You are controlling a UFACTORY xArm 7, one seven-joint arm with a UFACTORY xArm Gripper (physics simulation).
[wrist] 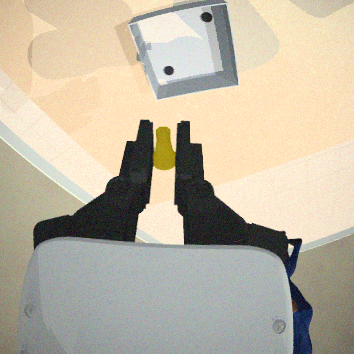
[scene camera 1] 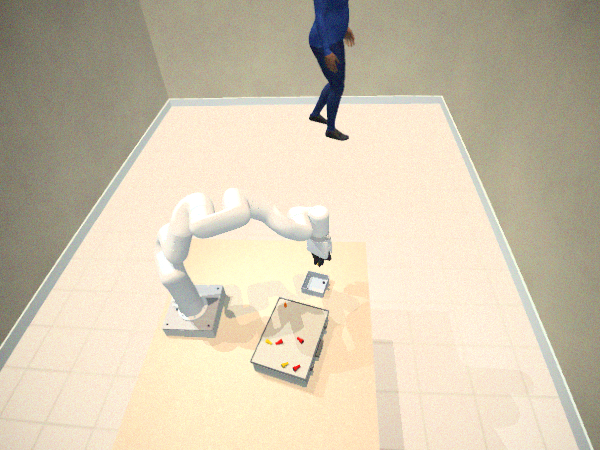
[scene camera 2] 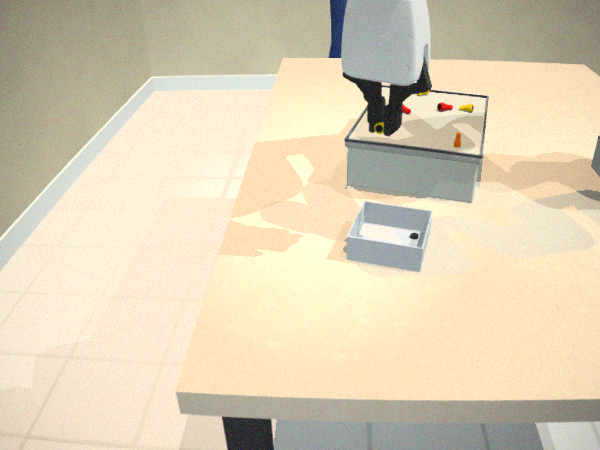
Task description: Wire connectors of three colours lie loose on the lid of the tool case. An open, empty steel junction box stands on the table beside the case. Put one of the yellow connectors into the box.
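Where they show: gripper, fingertip midpoint: point(wrist: 164, 137) point(scene camera 1: 318, 263) point(scene camera 2: 384, 131); arm's base at its link origin: point(scene camera 1: 193, 307).
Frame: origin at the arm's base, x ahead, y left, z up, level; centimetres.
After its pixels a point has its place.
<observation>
My gripper point(scene camera 1: 319, 263) @[x 51.0, y 21.6, z 10.5 cm] point(scene camera 2: 384, 131) @[x 51.0, y 21.6, z 10.5 cm] point(wrist: 164, 137) @[x 51.0, y 21.6, z 10.5 cm] is shut on a yellow connector point(scene camera 2: 379, 128) @[x 51.6, y 22.9, z 11.3 cm] point(wrist: 163, 148) @[x 50.9, y 21.5, z 11.5 cm] and holds it high above the table. The open grey junction box point(scene camera 1: 314, 293) @[x 49.4, y 16.9, z -4.8 cm] point(scene camera 2: 382, 254) @[x 50.2, y 27.1, z -4.8 cm] point(wrist: 197, 86) @[x 49.9, y 27.0, z -3.9 cm] stands below; in the wrist view it lies ahead of the fingertips, not between them. Its visible floor is bare apart from dark round spots. Two more yellow connectors lie on the case lid, one point(scene camera 1: 269, 342) @[x 36.2, y -12.4, z 2.6 cm] point(scene camera 2: 466, 108) @[x 35.9, y -11.5, z 2.3 cm] beside a red one and another point(scene camera 1: 284, 365) @[x 43.6, y -20.7, z 2.9 cm] point(scene camera 2: 423, 93) @[x 43.4, y -19.6, z 2.2 cm] at the lid's end away from the box.
The tool case point(scene camera 1: 280, 374) @[x 42.0, y -22.3, z -1.7 cm] point(scene camera 2: 410, 172) @[x 46.3, y 6.5, z -2.6 cm] stands beside the box. On its lid lie an orange connector point(scene camera 1: 285, 304) @[x 39.3, y 4.4, z 3.6 cm] point(scene camera 2: 457, 140) @[x 39.2, y 5.1, z 2.8 cm] and red connectors point(scene camera 1: 279, 342) @[x 40.0, y -11.9, z 2.6 cm] point(scene camera 1: 300, 340) @[x 47.8, y -10.3, z 3.1 cm] point(scene camera 1: 296, 367) @[x 48.0, y -20.8, z 2.7 cm]. A person in blue point(scene camera 1: 330, 50) is on the floor beyond the table.
</observation>
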